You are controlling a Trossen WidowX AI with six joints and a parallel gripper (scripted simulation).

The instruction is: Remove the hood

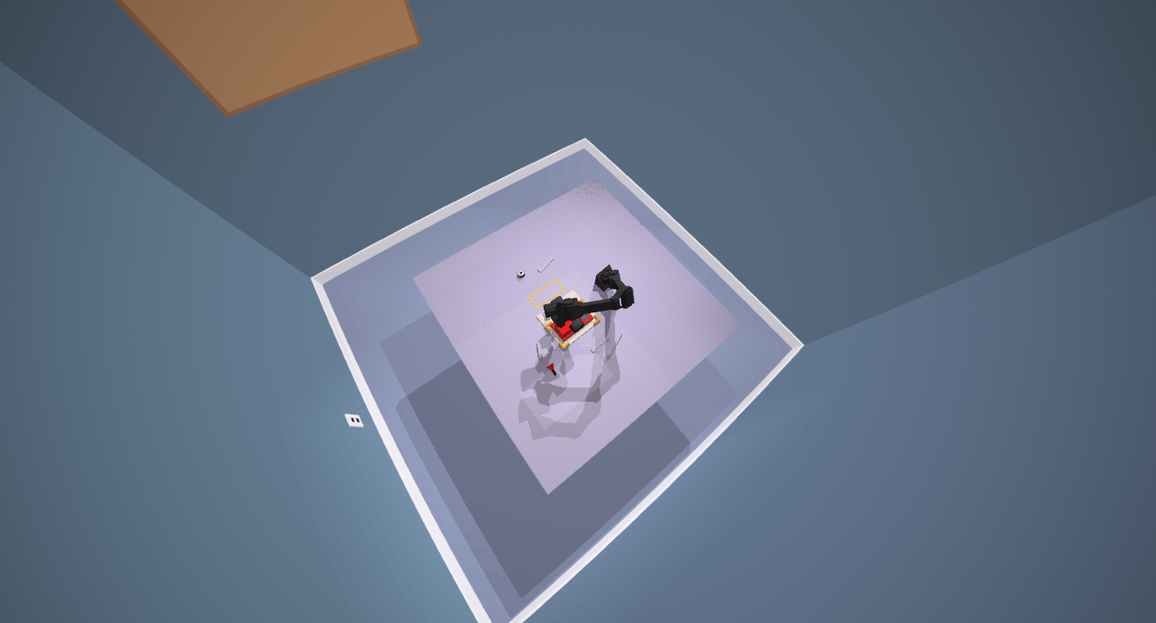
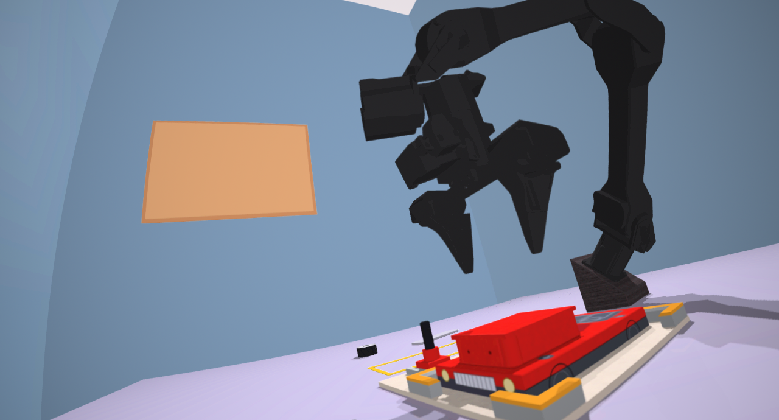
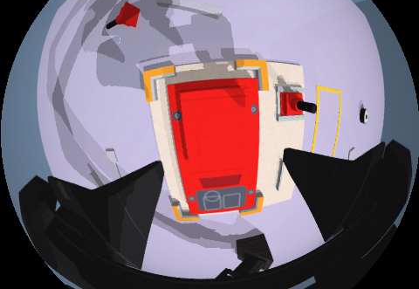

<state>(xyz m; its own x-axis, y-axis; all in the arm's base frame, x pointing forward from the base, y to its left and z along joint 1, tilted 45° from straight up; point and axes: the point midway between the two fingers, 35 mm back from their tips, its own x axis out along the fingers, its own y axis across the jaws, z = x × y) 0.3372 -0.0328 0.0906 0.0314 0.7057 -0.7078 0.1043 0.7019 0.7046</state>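
The hood is 60 mm below my gripper tip. The rest, counted from my gripper tip: grey engine block: 80 mm below; thin grey bar: 180 mm behind, 350 mm to the right, 100 mm below; black wheel: 40 mm behind, 400 mm to the right, 90 mm below.
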